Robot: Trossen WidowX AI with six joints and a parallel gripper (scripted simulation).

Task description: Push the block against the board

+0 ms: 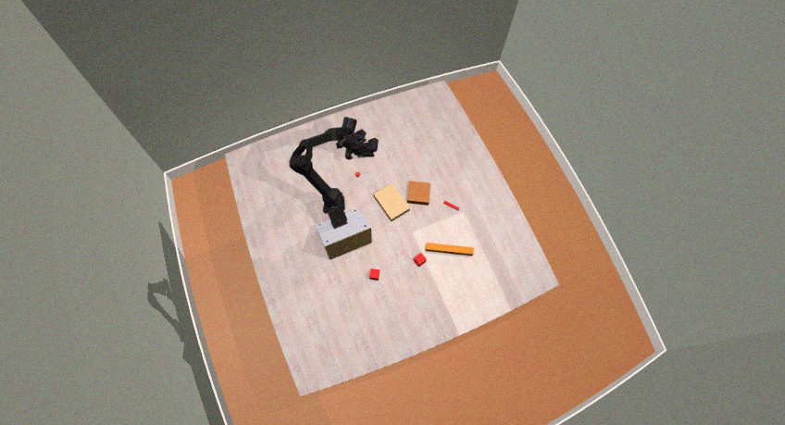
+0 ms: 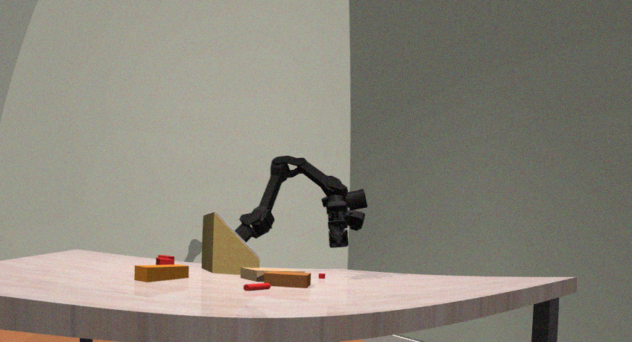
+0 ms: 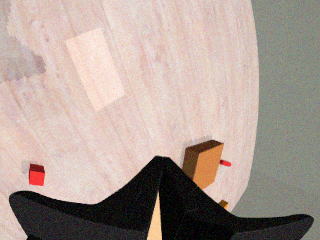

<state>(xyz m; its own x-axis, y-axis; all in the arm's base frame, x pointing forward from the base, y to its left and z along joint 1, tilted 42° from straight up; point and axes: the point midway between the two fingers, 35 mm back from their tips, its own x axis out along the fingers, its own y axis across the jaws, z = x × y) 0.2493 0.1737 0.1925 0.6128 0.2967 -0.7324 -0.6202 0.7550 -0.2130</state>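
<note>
Now: gripper tip 210 mm to the left of the tan board and 100 mm above it. The rest, counted from my gripper tip: red peg: 340 mm to the right, 250 mm ahead, 110 mm below; orange-brown square block: 220 mm to the right, 140 mm ahead, 100 mm below; small red cube: 110 mm below, 90 mm behind, 10 mm to the right.
</note>
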